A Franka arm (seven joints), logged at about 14 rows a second.
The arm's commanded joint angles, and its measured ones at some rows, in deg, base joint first. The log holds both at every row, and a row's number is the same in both.
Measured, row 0:
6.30 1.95 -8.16 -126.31 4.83 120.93 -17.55
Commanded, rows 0 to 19:
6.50 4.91 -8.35 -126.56 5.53 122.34 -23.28
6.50 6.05 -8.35 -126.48 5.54 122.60 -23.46
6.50 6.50 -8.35 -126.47 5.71 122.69 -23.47
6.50 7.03 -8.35 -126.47 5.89 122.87 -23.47
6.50 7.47 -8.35 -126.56 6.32 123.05 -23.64
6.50 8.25 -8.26 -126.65 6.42 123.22 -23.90
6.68 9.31 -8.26 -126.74 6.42 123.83 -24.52
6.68 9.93 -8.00 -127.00 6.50 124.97 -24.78
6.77 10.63 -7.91 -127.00 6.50 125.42 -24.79
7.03 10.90 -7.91 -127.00 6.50 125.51 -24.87
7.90 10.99 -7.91 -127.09 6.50 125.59 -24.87
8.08 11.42 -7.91 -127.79 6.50 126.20 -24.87
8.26 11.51 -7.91 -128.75 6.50 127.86 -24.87
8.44 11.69 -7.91 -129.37 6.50 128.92 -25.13
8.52 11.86 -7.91 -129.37 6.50 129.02 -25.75
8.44 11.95 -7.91 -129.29 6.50 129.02 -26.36
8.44 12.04 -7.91 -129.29 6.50 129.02 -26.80
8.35 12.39 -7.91 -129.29 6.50 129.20 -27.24
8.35 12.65 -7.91 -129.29 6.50 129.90 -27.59
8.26 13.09 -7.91 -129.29 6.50 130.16 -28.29
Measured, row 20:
8.12 12.75 -7.56 -128.46 5.37 128.34 -25.78
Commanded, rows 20 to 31:
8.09 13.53 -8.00 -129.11 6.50 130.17 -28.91
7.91 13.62 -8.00 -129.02 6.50 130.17 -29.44
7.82 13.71 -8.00 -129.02 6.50 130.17 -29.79
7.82 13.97 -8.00 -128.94 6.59 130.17 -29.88
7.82 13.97 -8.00 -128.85 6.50 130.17 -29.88
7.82 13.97 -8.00 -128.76 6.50 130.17 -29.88
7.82 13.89 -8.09 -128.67 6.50 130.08 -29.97
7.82 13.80 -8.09 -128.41 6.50 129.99 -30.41
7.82 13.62 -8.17 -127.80 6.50 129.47 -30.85
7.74 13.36 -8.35 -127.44 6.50 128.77 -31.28
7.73 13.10 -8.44 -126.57 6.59 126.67 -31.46
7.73 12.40 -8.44 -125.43 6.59 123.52 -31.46
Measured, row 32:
7.84 13.88 -8.06 -127.26 5.48 127.84 -29.58
